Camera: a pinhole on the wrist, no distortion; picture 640 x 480 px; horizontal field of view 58.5 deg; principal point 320.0 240.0 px. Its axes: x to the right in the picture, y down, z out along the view. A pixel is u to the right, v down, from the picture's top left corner.
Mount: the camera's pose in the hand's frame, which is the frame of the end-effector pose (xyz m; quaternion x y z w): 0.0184 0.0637 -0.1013 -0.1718 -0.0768 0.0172 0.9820
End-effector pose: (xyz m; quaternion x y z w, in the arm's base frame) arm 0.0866 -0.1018 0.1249 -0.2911 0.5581 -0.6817 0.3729
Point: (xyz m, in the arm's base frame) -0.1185 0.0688 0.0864
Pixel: behind the camera
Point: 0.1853 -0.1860 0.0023
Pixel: 410 264
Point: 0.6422 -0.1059 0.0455
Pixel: 96 171
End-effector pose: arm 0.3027 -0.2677 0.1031 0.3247 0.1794 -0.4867 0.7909
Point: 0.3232 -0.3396 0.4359
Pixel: 178 113
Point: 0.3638 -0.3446 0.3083
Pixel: 289 111
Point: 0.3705 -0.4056 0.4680
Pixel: 267 139
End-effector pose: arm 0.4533 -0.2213 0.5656 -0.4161 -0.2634 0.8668 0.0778
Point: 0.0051 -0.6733 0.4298
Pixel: 607 377
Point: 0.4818 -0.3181 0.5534
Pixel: 114 185
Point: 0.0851 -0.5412 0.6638
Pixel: 449 166
